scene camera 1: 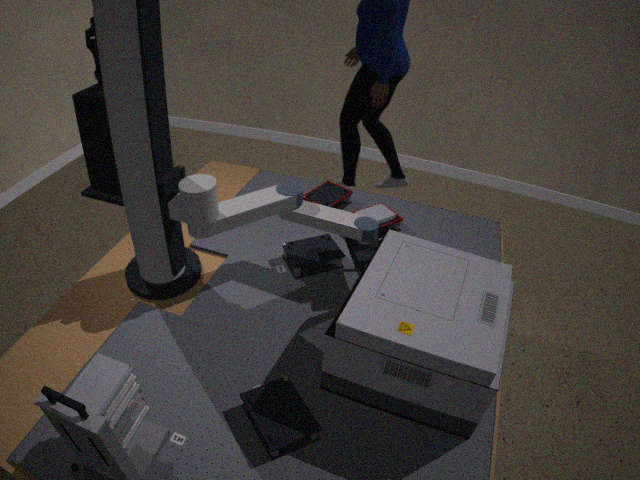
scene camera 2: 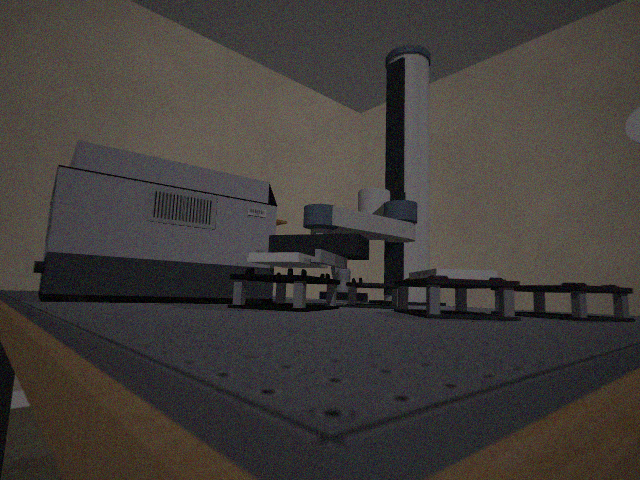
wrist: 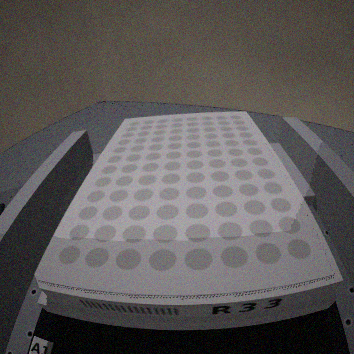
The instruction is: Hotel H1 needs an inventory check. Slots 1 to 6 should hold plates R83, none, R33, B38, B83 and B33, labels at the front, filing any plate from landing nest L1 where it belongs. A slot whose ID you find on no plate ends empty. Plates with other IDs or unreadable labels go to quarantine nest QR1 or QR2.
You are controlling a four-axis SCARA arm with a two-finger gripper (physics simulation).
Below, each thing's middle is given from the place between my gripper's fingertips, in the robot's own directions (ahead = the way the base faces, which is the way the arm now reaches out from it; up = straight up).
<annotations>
My gripper is now 40 mm above the landing nest L1 (scene camera 2: 249, 277), 20 mm past it and 10 mm to the left of it. From my hand the other things lie so: large grey instrument (scene camera 2: 93, 214): 350 mm to the right, 80 mm ahead, 20 mm above; then dark nest N6 (scene camera 1: 276, 410): 640 mm to the right, 180 mm behind, 40 mm below.
</annotations>
